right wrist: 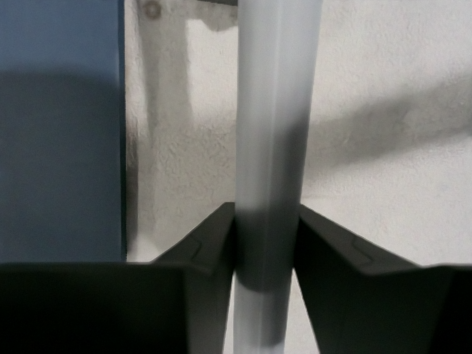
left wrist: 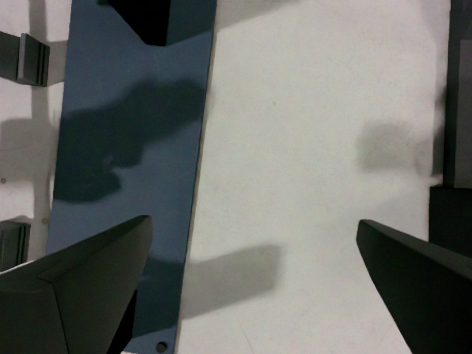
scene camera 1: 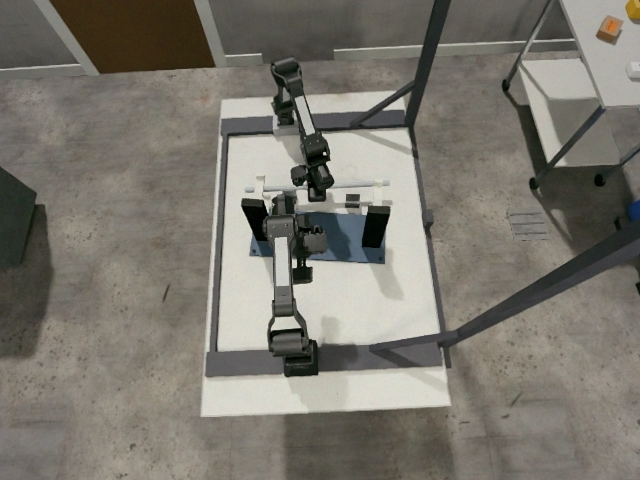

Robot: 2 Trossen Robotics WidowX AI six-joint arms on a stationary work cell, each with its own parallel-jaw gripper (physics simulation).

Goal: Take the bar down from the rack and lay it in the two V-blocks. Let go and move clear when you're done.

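Seen in the pictures: left gripper, between the fingertips: [left wrist: 254, 228] [scene camera 1: 310, 256]; right gripper, between the fingertips: [right wrist: 260, 212] [scene camera 1: 316, 189]; left arm's base, origin of its link: [scene camera 1: 300, 357]; right arm's base, origin of its link: [scene camera 1: 285, 118].
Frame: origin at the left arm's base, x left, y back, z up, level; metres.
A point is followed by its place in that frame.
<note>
The pale grey bar [scene camera 1: 351, 184] @[x -0.198, y -0.580, z 0.004 m] [right wrist: 275, 100] @[x -0.030, y -0.583, z 0.005 m] runs level across scene camera 1, above the table. My right gripper [scene camera 1: 313, 189] @[x -0.075, y -0.584, z -0.023 m] [right wrist: 260, 212] @[x -0.075, y -0.584, z -0.023 m] is shut on it near its middle. A small dark block [scene camera 1: 352, 200] @[x -0.201, y -0.544, z -0.048 m], which looks like a V-block, stands lower in that picture than the bar. Two such blocks, one upper [left wrist: 34, 59] @[x -0.201, y -0.525, z -0.050 m] and one lower [left wrist: 14, 245] @[x 0.026, y -0.556, z -0.050 m], show at the left wrist view's left edge. The rack has two black posts, left [scene camera 1: 255, 219] @[x 0.120, y -0.411, z 0.113 m] and right [scene camera 1: 376, 227] @[x -0.254, y -0.365, z 0.106 m]. Whether the bar touches the white brackets near them is unclear. My left gripper [scene camera 1: 302, 249] @[x -0.048, y -0.257, z 0.169 m] [left wrist: 254, 228] @[x -0.048, y -0.257, z 0.169 m] is open and empty.
The posts stand on a blue plate [scene camera 1: 336, 219] @[x -0.140, y -0.479, z -0.065 m] [left wrist: 125, 215] @[x -0.011, y -0.422, z -0.065 m] [right wrist: 60, 175] @[x -0.078, y -0.480, z -0.065 m]. A white bracket [scene camera 1: 260, 180] @[x 0.100, y -0.531, z 0.144 m] lies by the bar's left end. My left arm reaches over the plate's left part. Dark frame beams [scene camera 1: 382, 356] @[x -0.252, y 0.004, z -0.053 m] border the white table [scene camera 1: 330, 395] @[x -0.084, y 0.109, z -0.073 m].
</note>
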